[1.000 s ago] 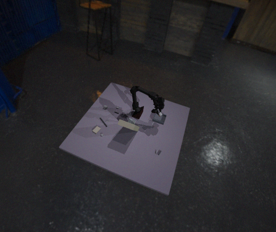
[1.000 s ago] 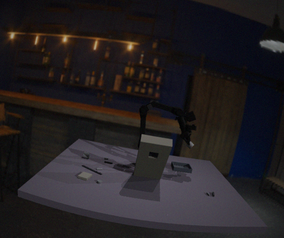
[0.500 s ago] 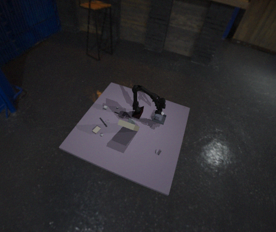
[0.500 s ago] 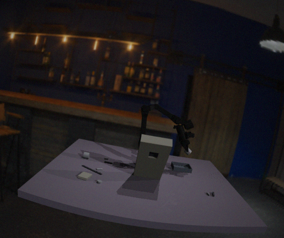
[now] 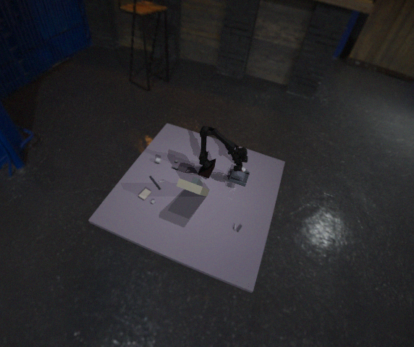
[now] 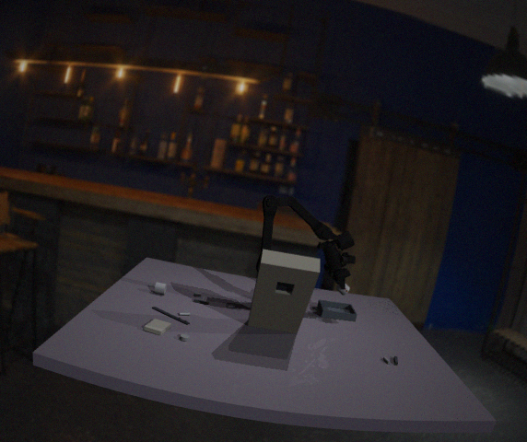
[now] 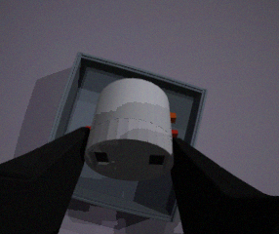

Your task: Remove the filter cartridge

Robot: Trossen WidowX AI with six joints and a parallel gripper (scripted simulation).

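My gripper tip is now 11 cm above the tray. From my gripper tip the other things lie so: service panel (40 cm ahead, 24 cm to the right, 3 cm above); then flat cream block (58 cm ahead, 61 cm to the right, 11 cm below).
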